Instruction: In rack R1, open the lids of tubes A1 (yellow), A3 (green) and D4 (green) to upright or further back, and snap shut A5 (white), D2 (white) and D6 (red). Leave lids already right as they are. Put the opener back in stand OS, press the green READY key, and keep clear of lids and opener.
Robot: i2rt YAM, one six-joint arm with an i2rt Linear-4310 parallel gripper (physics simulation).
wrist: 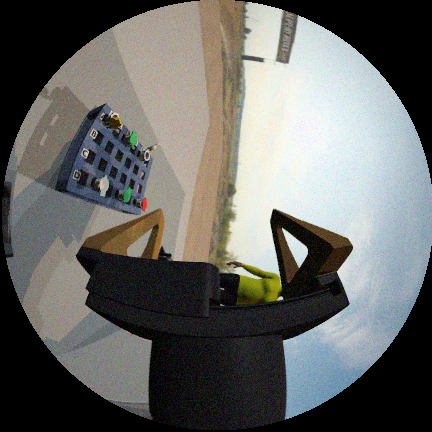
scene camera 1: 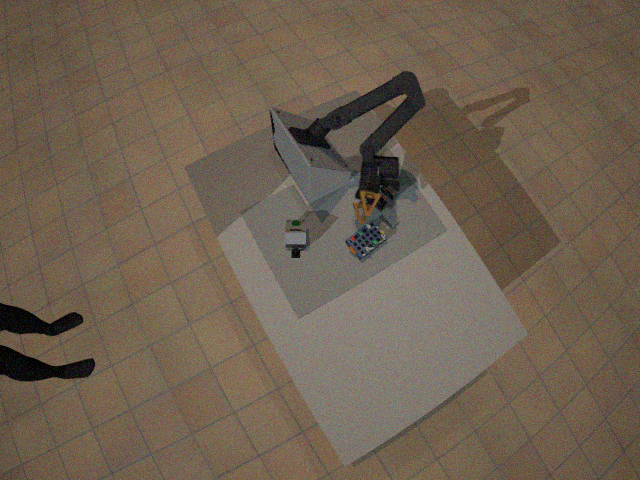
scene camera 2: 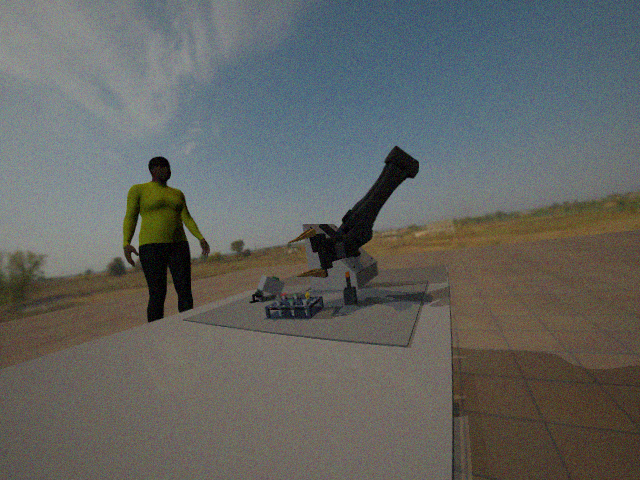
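Seen in the pictures: gripper, fingertip midpoint: [wrist: 216, 214] [scene camera 1: 363, 220] [scene camera 2: 292, 259]; arm's base, origin of the base link: [scene camera 1: 309, 139].
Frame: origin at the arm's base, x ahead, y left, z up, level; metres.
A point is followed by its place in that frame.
Rack R1 [scene camera 1: 374, 251] [scene camera 2: 283, 313] {x 0.395, y -0.020, z -0.168 m} [wrist: 75, 155] {x 0.357, y 0.071, z -0.142 m} is blue and sits on the grey mat. In the wrist view, yellow A1 [wrist: 115, 122] {x 0.392, y 0.063, z -0.118 m}, green A3 [wrist: 133, 139] {x 0.407, y 0.020, z -0.128 m} and white A5 [wrist: 147, 155] {x 0.413, y -0.021, z -0.131 m} are in row A; white D2 [wrist: 103, 185] {x 0.346, y 0.035, z -0.128 m}, green D4 [wrist: 127, 195] {x 0.352, y -0.005, z -0.128 m} and red D6 [wrist: 144, 204] {x 0.354, y -0.043, z -0.126 m} are in row D. The D lids look raised; exact lid angles cannot be told. The opener [scene camera 2: 347, 279] {x 0.300, y 0.135, z -0.104 m} has an orange top and stands in black stand OS [scene camera 2: 350, 296] {x 0.311, y 0.142, z -0.148 m}. My gripper [scene camera 1: 362, 218] {x 0.341, y -0.002, z -0.032 m} [scene camera 2: 293, 258] {x 0.341, y -0.002, z -0.032 m} [wrist: 216, 214] {x 0.341, y -0.002, z -0.032 m} is open and empty, above the mat beside the rack. The green READY key [scene camera 1: 295, 223] {x 0.212, y -0.187, z -0.099 m} is on the grey console.
The grey console [scene camera 1: 296, 238] {x 0.257, y -0.210, z -0.109 m} [scene camera 2: 269, 287] {x 0.261, y -0.175, z -0.127 m} stands left of the rack in the first scene view, with a small black part [scene camera 1: 295, 253] {x 0.291, y -0.236, z -0.149 m} beside it. A pale angular block [scene camera 1: 299, 165] {x 0.069, y -0.084, z -0.008 m} is by the arm's base. A person in a yellow-green top [scene camera 2: 162, 211] stands beyond the table [scene camera 1: 413, 330] {x 0.740, y -0.031, z -0.173 m}.
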